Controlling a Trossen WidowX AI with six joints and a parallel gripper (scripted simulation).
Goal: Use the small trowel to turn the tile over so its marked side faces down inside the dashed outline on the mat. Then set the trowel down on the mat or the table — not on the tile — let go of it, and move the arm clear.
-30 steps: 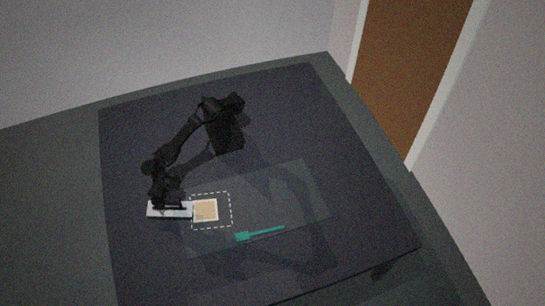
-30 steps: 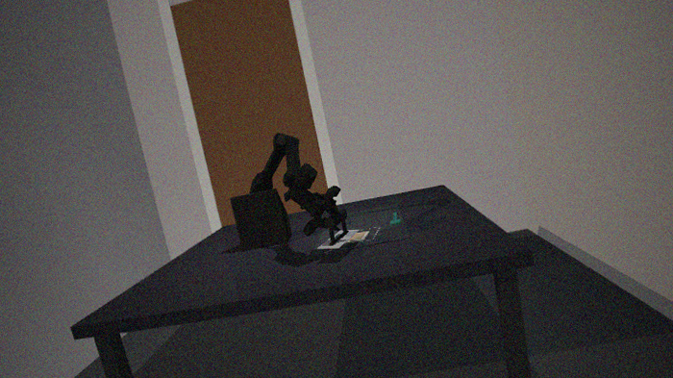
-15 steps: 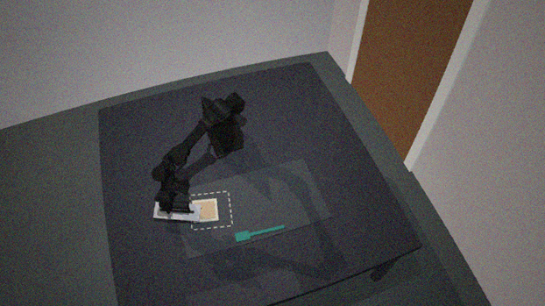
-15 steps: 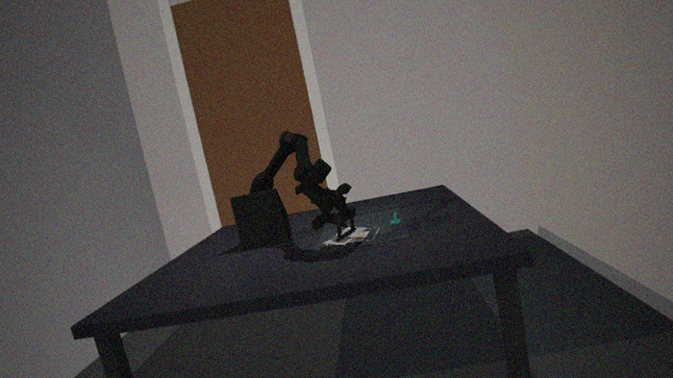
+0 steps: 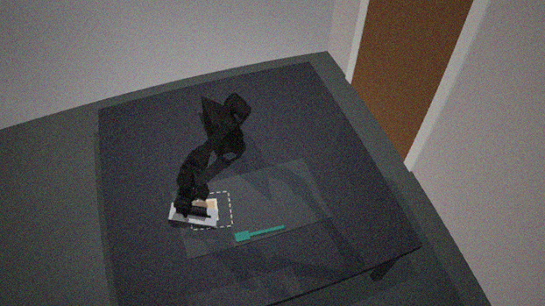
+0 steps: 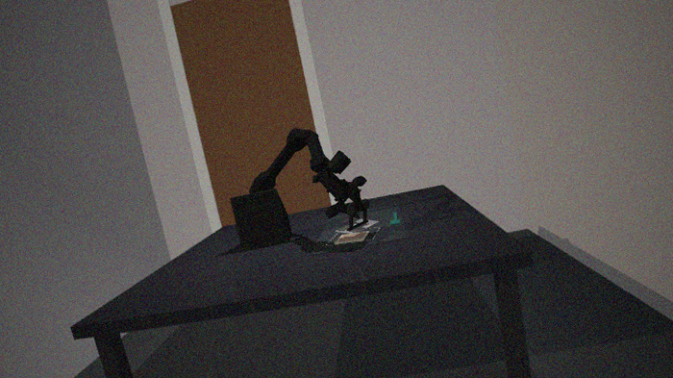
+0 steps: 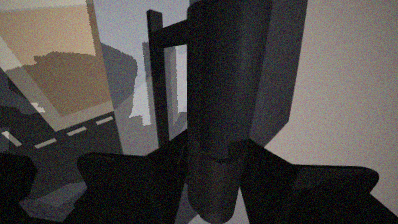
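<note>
Now: the teal trowel 130 mm ahead of my gripper tip, 240 mm to the left of it and 90 mm below it. The rest, counted from my gripper tip: grey mat (10 mm behind, 280 mm to the left, 110 mm below); tan tile (50 mm behind, 90 mm to the left, 90 mm below).
</note>
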